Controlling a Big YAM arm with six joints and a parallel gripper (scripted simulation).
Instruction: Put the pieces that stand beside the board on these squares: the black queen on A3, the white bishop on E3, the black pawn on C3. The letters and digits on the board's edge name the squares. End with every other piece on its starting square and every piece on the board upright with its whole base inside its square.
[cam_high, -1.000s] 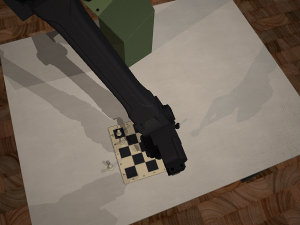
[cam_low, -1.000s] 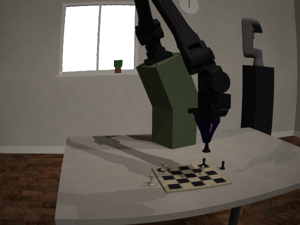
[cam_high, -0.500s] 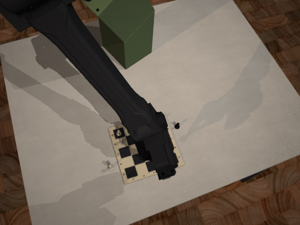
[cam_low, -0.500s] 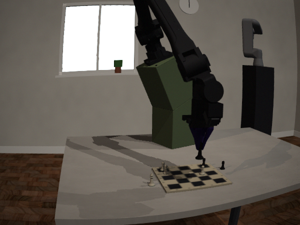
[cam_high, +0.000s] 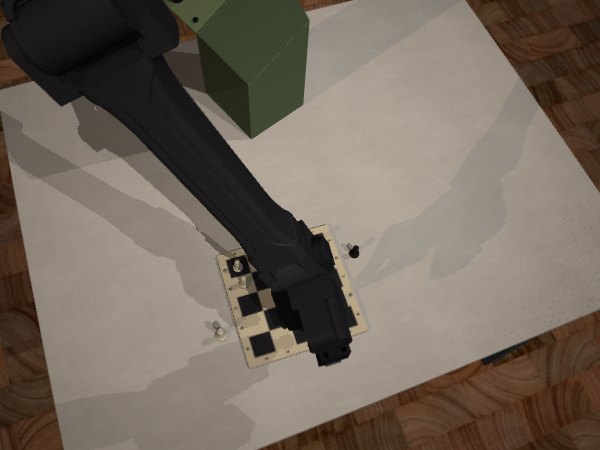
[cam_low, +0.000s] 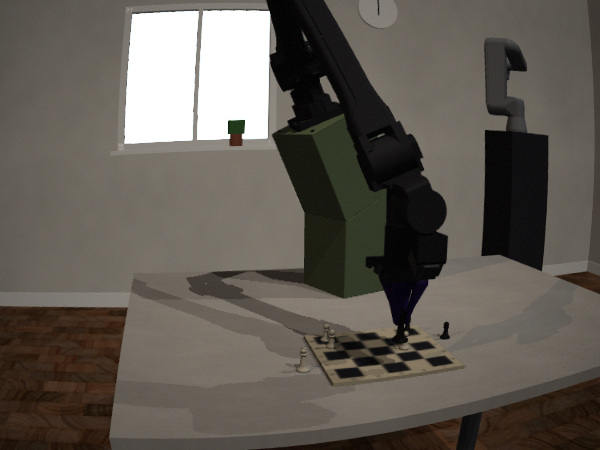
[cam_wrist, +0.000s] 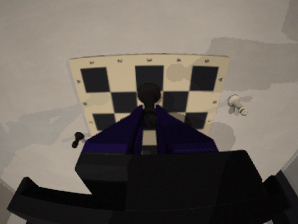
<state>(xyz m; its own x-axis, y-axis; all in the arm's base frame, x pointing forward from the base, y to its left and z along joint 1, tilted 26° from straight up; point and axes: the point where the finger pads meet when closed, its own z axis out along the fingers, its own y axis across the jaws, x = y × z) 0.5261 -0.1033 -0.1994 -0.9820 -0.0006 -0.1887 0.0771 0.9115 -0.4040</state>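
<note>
Right now the chessboard is 8 cm below my hand and 7 cm behind it. From my hand the other things lie so: black queen: 1 cm below; then white bishop: 14 cm to the right, 7 cm below, 5 cm behind.
</note>
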